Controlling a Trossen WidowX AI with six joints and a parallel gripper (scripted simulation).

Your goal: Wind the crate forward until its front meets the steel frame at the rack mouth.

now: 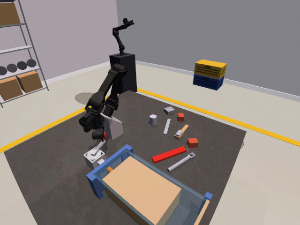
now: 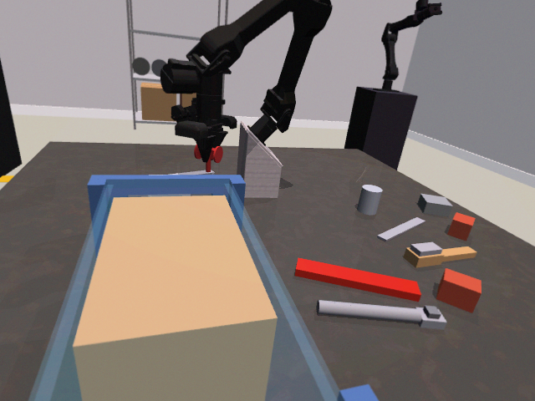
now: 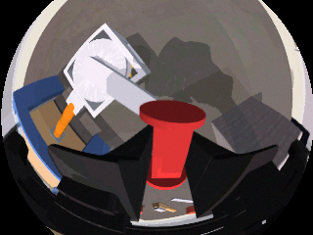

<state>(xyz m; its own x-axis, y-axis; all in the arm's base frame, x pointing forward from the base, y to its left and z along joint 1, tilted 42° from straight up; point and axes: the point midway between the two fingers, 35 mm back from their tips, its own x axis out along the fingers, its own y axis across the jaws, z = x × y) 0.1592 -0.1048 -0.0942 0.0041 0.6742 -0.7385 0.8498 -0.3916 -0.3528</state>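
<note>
Now: gripper tip 20 mm short of the winch handle, 30 mm to the left of it and 20 mm above it. Also, from my gripper tip: red bar: 310 mm ahead, 280 mm to the left, 120 mm below; then white winch: 30 mm ahead, 100 mm to the right, 100 mm below; then red knob: 10 mm above.
</note>
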